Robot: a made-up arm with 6 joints.
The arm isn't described. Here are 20 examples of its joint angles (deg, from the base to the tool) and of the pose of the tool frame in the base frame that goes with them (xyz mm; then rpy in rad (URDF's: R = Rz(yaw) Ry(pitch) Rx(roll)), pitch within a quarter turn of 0, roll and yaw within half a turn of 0).
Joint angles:
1: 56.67 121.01 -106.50 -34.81 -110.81 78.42
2: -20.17 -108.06 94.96 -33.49 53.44 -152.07
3: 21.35 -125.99 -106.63 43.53 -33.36 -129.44
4: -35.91 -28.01 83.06 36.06 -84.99 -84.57
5: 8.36 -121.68 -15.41 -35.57 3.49 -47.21
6: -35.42 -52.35 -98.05 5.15 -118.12 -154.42
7: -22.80 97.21 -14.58 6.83 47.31 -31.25
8: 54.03 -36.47 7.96 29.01 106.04 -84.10
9: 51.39 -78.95 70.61 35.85 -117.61 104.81
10: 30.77 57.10 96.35 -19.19 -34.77 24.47
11: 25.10 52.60 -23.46 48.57 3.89 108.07
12: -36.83 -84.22 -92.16 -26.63 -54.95 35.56
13: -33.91 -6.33 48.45 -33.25 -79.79 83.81
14: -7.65 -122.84 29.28 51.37 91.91 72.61
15: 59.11 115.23 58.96 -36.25 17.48 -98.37
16: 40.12 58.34 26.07 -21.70 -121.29 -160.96
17: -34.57 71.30 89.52 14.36 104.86 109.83
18: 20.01 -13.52 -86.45 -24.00 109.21 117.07
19: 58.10 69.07 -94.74 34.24 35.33 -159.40
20: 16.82 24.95 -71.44 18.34 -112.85 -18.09
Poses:
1: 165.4 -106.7 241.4 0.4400 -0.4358 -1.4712
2: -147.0 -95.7 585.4 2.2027 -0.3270 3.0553
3: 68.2 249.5 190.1 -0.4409 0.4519 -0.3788
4: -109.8 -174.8 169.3 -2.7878 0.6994 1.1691
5: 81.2 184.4 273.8 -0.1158 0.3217 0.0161
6: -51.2 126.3 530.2 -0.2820 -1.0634 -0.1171
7: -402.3 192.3 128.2 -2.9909 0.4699 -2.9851
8: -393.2 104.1 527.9 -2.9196 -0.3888 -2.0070
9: -188.5 7.9 757.4 1.7530 -0.5178 2.1953
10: -298.6 19.3 371.3 0.6775 -0.6575 0.5669
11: -283.7 -77.0 73.1 -1.4804 0.3392 0.4061
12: -264.4 -158.4 276.9 -1.4232 1.1440 0.3403
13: -424.8 32.5 464.7 1.3584 0.4086 1.5928
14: 58.8 -42.5 133.3 -0.7301 0.9942 -1.3088
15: -116.3 -362.5 214.4 -2.2436 -0.3058 -0.7159
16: -435.4 -162.5 489.9 2.1756 -0.1331 -2.0548
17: -214.5 -208.7 306.8 2.0266 0.0574 -1.4146
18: -55.1 133.2 284.3 -2.8539 0.4739 1.2787
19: -389.7 -215.9 229.0 -1.0239 -1.2306 -2.4625
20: -217.5 -19.8 154.9 -0.9911 -0.2560 -0.9812
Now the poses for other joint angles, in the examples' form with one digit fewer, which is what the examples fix.
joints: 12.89 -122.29 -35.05 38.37 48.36 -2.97
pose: 114 176 217 -0.026 0.819 -0.330
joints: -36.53 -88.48 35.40 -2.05 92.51 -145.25
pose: -286 -184 389 2.178 0.732 -2.921
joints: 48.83 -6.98 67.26 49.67 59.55 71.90
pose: -163 128 516 0.517 -0.460 -0.027
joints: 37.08 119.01 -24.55 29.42 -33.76 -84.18
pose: -409 -137 156 -2.392 -0.672 -2.244
